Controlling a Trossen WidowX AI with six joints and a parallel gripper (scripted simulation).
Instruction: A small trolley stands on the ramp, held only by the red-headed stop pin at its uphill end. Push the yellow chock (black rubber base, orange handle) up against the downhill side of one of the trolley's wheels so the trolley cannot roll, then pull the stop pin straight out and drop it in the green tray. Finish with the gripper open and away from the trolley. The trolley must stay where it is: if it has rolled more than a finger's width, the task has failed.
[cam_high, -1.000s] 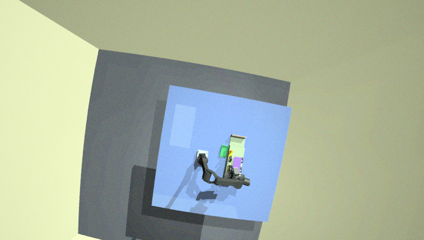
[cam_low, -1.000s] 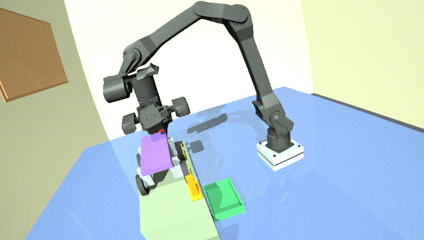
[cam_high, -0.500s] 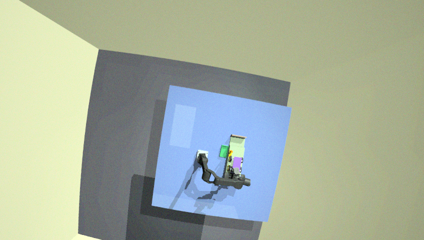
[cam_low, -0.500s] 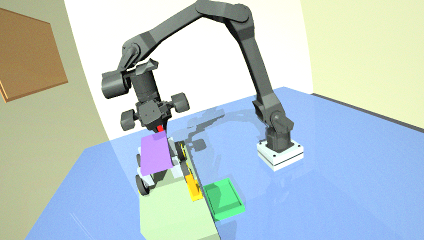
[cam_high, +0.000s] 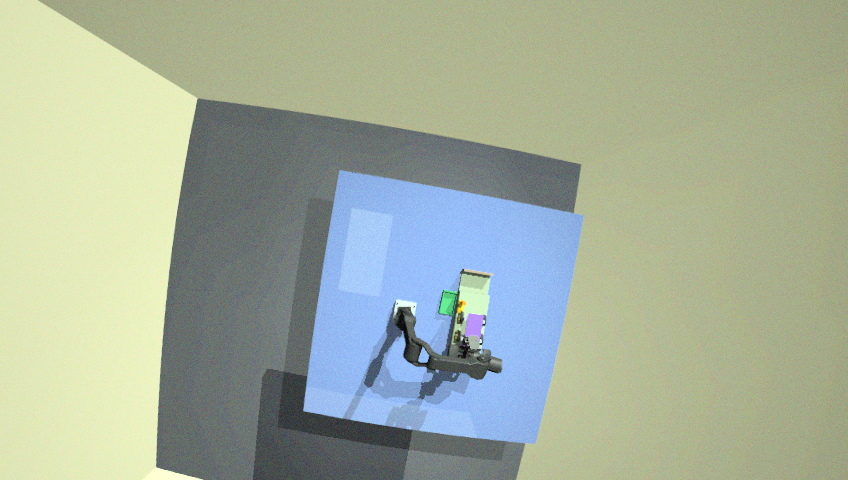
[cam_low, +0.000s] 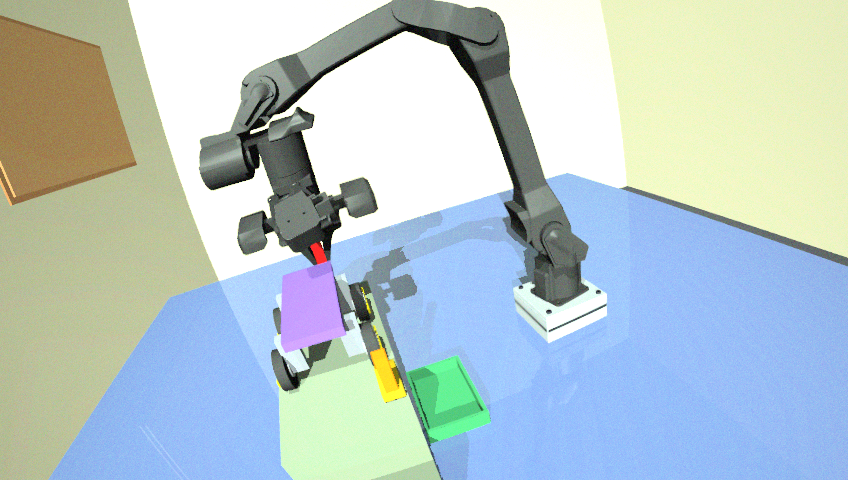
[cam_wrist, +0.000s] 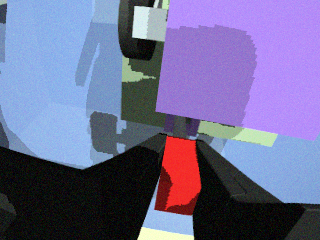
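The yellow chock lies 190 mm to the left of my gripper tip and 70 mm below it. Round my gripper tip: red-headed stop pin: right at my gripper tip; trolley: 40 mm ahead, 90 mm to the left, 40 mm below; pale green ramp: 40 mm ahead, 100 mm to the left, 110 mm below.
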